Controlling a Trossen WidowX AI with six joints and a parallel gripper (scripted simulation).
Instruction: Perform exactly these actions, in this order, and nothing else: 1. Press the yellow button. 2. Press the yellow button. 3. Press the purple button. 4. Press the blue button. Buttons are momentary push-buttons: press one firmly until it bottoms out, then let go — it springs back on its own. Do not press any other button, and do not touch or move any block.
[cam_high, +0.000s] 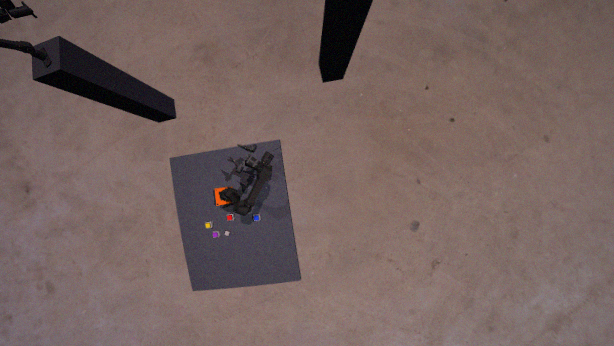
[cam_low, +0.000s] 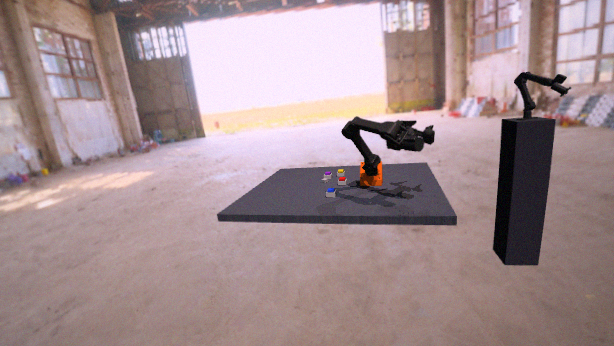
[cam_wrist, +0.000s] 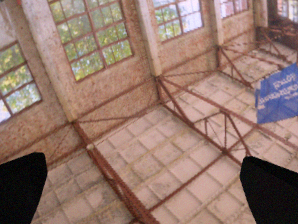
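Now: the yellow button 45 cm ahead of my gripper tip, 43 cm to the right of it and 31 cm below it. Round my gripper tip: purple button (53 cm ahead, 39 cm to the right, 31 cm below); then red button (42 cm ahead, 25 cm to the right, 31 cm below); then blue button (46 cm ahead, 5 cm to the right, 31 cm below).
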